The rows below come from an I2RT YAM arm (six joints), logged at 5 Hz.
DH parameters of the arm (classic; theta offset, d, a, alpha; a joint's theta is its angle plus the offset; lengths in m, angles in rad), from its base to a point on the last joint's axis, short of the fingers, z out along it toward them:
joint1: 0 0.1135 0.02 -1.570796
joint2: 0 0 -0.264 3.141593
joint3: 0.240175 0 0.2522 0
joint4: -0.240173 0 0.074 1.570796
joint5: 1.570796 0 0 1.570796
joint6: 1.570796 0.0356 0 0
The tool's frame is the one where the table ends.
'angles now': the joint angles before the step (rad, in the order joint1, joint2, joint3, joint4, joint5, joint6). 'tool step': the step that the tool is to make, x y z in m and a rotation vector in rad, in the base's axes. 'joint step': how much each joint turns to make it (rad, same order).
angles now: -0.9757, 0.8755, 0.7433, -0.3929, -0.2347, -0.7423
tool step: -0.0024, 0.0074, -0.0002, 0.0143, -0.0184, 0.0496
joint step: 0.0018, -0.0314, -0.0106, -0.0233, -0.0530, -0.0040
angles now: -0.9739, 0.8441, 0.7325, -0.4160, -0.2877, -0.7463
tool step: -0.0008, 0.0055, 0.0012, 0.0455, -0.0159, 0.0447
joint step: 0.0030, -0.0118, 0.0093, -0.0459, -0.0557, 0.0124
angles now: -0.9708, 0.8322, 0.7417, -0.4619, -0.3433, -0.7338
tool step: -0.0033, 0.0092, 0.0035, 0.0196, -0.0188, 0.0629
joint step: 0.0016, -0.0336, 0.0066, -0.0496, -0.0661, -0.0106
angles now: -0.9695, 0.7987, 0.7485, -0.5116, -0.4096, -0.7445
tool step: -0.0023, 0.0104, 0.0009, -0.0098, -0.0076, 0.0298
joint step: 0.0231, -0.0449, -0.0112, -0.0226, -0.0060, -0.0033
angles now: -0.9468, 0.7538, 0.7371, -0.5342, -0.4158, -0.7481
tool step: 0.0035, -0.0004, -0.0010, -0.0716, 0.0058, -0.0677
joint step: 0.0388, -0.0123, -0.0258, 0.0718, 0.1160, 0.0126
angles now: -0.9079, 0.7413, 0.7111, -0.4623, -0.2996, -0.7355
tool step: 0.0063, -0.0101, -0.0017, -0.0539, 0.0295, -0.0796
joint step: 0.0141, 0.0428, -0.0039, 0.0690, 0.1092, -0.0070
